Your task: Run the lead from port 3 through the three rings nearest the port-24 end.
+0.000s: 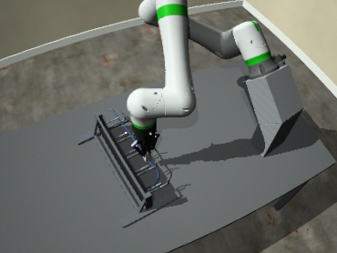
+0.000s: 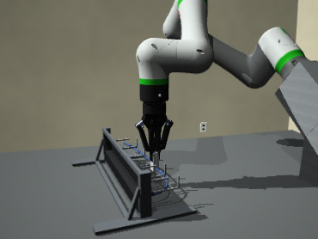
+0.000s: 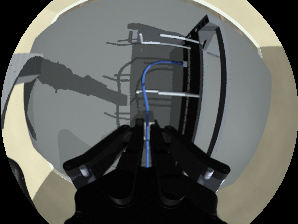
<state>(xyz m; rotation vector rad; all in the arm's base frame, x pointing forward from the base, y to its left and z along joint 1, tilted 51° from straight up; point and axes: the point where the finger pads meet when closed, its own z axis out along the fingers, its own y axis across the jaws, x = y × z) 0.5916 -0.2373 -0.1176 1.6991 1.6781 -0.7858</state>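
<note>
My gripper is now 100 mm short of the rack, 50 mm to the left of it and 20 mm above it.
</note>
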